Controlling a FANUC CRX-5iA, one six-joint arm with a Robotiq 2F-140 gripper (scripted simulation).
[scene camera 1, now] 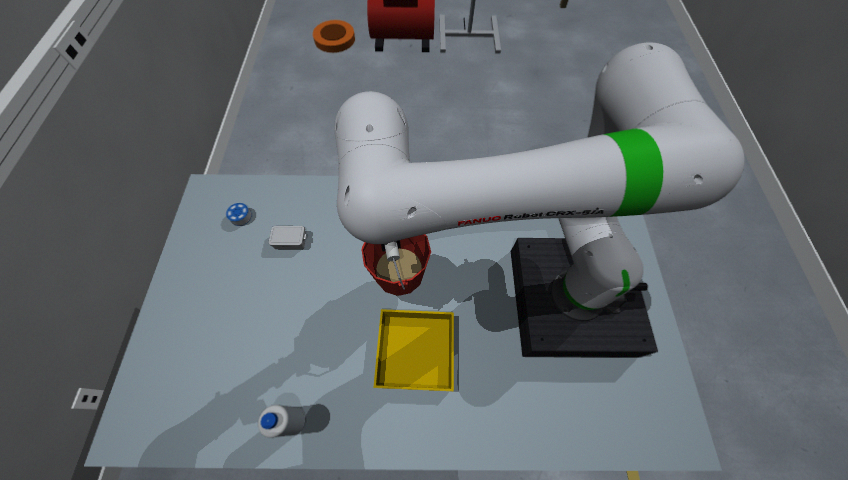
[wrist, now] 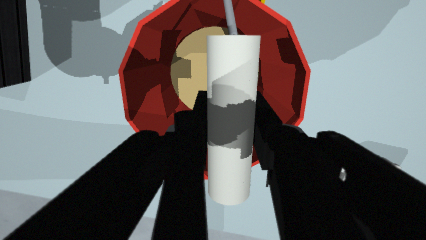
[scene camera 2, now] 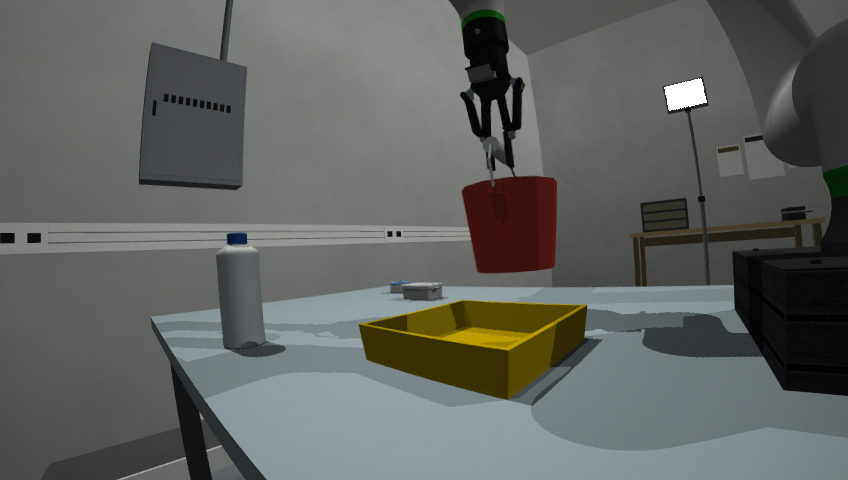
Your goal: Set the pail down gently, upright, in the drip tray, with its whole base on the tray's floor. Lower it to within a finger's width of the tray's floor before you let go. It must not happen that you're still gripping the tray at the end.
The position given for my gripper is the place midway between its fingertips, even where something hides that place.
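Observation:
I can see my gripper (scene camera 2: 501,168), and the wrist view (wrist: 228,107) shows it as well. A red pail (scene camera 2: 512,226) is visible, in scene camera 1 (scene camera 1: 414,253) too, and along with the pail I see a small grey box (scene camera 1: 282,237).

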